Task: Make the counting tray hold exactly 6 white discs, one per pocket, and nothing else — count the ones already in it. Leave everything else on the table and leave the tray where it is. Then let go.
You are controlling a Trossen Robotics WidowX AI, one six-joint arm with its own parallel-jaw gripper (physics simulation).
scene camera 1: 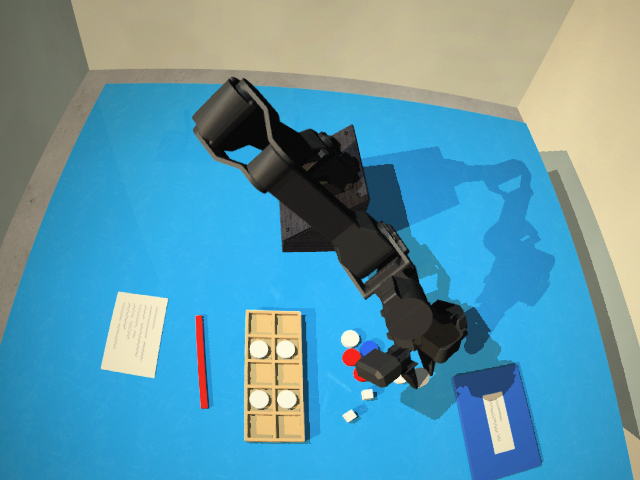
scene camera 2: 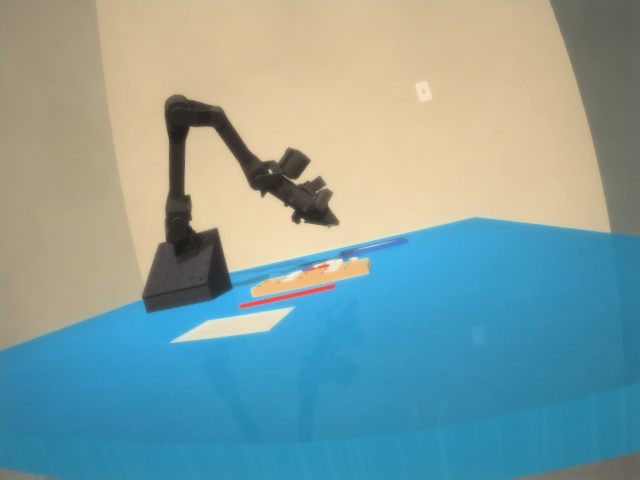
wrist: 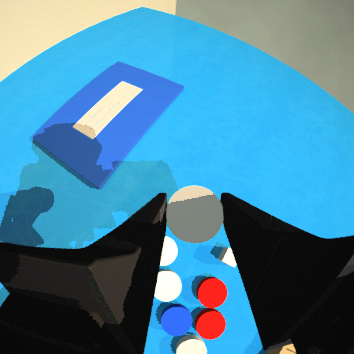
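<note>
The tan counting tray (scene camera 1: 302,361) (scene camera 2: 315,281) has two columns of five pockets. White discs fill both pockets of its second row (scene camera 1: 259,349) (scene camera 1: 285,349) and fourth row (scene camera 1: 258,398) (scene camera 1: 286,398), counted from the arm's side; the other pockets are empty. My gripper (scene camera 1: 424,379) (scene camera 2: 334,223) (wrist: 193,199) is shut on a white disc (wrist: 195,215), shaded grey, and holds it above the table, right of the tray in scene camera 1. Below it lie loose white discs (wrist: 167,286) (wrist: 168,251) and, further away, another white disc (scene camera 1: 350,338) (wrist: 191,346). The arm hides part of this group in scene camera 1.
Two red discs (wrist: 212,292) (wrist: 210,324), a blue disc (scene camera 1: 369,348) (wrist: 176,320) and two white cubes (scene camera 1: 367,394) (scene camera 1: 349,415) lie right of the tray. A blue book (scene camera 1: 465,413) (wrist: 135,120) lies far right. A red stick (scene camera 1: 202,361) and a paper sheet (scene camera 1: 135,335) lie left.
</note>
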